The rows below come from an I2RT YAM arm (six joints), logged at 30 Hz.
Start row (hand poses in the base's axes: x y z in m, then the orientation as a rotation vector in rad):
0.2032, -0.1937, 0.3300, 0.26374, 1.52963, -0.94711
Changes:
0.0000, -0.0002, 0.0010, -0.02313, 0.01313, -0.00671
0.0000, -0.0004, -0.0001, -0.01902, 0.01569, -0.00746
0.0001, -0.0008, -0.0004, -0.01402, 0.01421, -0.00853
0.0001, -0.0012, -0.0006, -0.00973, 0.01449, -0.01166
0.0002, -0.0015, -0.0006, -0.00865, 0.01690, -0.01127
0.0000, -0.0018, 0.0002, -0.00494, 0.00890, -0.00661
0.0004, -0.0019, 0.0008, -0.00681, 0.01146, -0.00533
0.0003, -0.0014, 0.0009, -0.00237, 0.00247, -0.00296
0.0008, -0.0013, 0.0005, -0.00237, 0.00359, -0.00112
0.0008, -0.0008, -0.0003, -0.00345, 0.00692, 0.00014
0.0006, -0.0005, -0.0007, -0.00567, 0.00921, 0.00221
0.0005, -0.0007, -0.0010, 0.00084, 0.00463, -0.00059
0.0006, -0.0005, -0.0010, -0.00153, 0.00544, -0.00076
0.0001, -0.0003, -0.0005, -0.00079, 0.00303, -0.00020
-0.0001, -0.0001, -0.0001, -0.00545, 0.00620, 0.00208
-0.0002, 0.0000, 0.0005, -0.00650, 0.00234, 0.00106
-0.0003, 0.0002, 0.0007, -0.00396, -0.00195, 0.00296
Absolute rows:
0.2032, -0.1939, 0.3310, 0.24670, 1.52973, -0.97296
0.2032, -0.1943, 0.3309, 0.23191, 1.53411, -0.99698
0.2033, -0.1951, 0.3305, 0.22209, 1.53968, -1.01774
0.2034, -0.1963, 0.3299, 0.21755, 1.54782, -1.03783
0.2036, -0.1978, 0.3293, 0.21222, 1.55863, -1.05744
0.2036, -0.1996, 0.3295, 0.20967, 1.56411, -1.06860
0.2040, -0.2015, 0.3303, 0.20350, 1.57074, -1.08085
0.2043, -0.2029, 0.3312, 0.20301, 1.57174, -1.08559
0.2051, -0.2042, 0.3317, 0.20046, 1.57364, -1.08919
0.2059, -0.2050, 0.3314, 0.19444, 1.57782, -1.09348
0.2065, -0.2055, 0.3307, 0.18405, 1.58263, -1.09844
0.2070, -0.2062, 0.3297, 0.18267, 1.58727, -1.09939
0.2076, -0.2067, 0.3287, 0.17941, 1.59127, -1.10251
0.2077, -0.2070, 0.3282, 0.17745, 1.59352, -1.10402
0.2076, -0.2071, 0.3281, 0.16886, 1.59573, -1.10818
0.2074, -0.2071, 0.3286, 0.16244, 1.59396, -1.11300
0.2071, -0.2069, 0.3293, 0.15845, 1.58971, -1.11334

